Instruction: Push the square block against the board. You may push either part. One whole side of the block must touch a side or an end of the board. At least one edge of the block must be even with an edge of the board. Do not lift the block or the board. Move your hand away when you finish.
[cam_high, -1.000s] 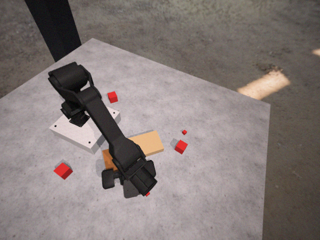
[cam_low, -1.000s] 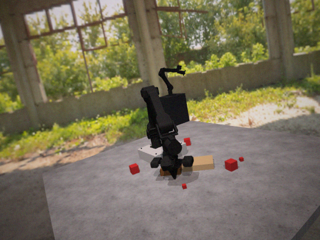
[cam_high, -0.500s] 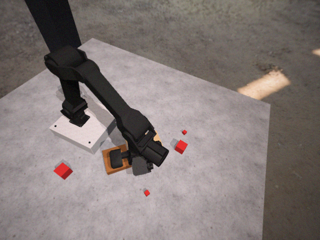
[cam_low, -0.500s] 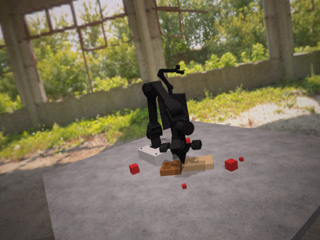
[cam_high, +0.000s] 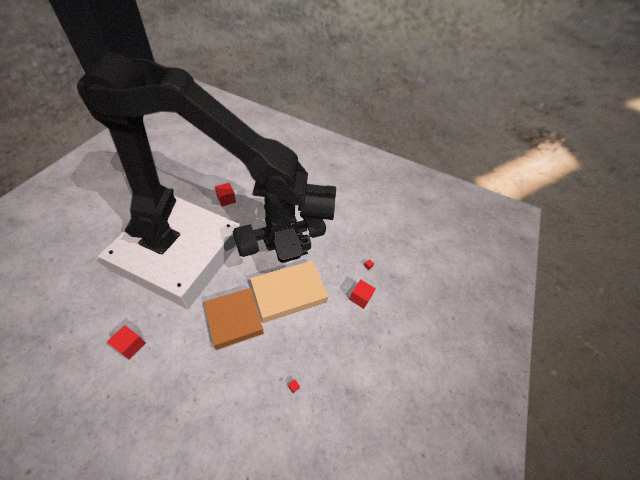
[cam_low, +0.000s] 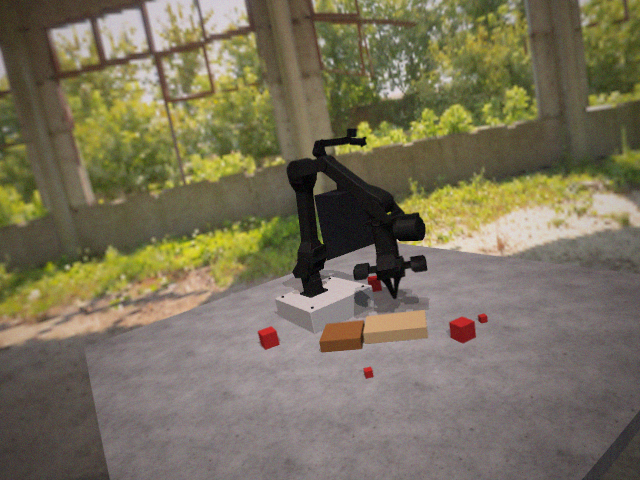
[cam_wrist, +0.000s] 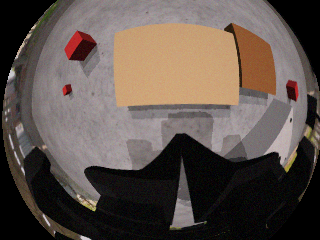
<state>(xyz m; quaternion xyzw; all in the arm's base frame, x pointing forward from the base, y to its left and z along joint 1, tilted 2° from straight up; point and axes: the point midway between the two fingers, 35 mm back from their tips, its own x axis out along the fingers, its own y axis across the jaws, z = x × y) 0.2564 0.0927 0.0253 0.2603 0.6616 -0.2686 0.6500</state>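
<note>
Right now my gripper tip is 5 cm short of the tan board, 5 cm to the left of it and 5 cm above it. Round my gripper tip: orange-brown square block 2 cm behind, 16 cm to the right, 5 cm below.
</note>
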